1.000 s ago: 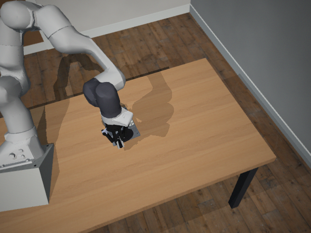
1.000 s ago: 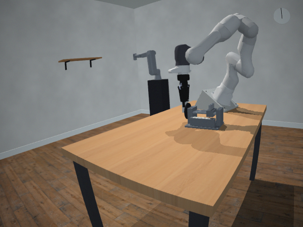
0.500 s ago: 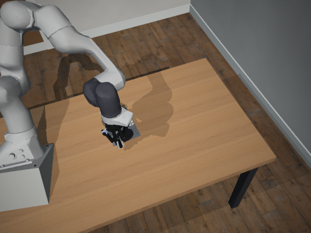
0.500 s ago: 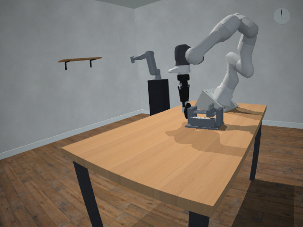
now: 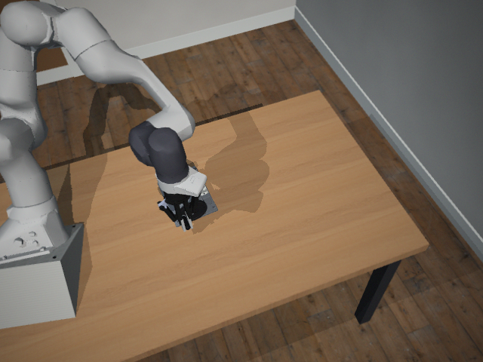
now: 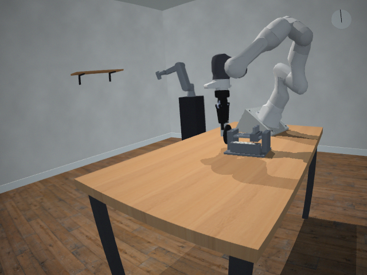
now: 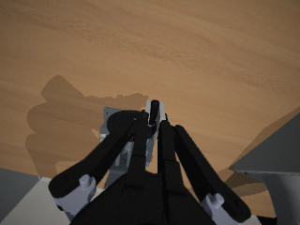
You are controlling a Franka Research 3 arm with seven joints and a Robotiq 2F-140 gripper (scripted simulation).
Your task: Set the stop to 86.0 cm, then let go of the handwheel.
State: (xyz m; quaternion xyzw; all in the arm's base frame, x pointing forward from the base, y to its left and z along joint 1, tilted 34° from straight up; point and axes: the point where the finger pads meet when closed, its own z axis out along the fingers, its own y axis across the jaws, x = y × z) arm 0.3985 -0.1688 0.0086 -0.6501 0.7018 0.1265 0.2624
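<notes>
The black handwheel is 2 cm to the left of my hand, 2 cm below it and 1 cm ahead of it. Also, from my hand: sliding stop block (18 cm to the left, 5 cm ahead).
</notes>
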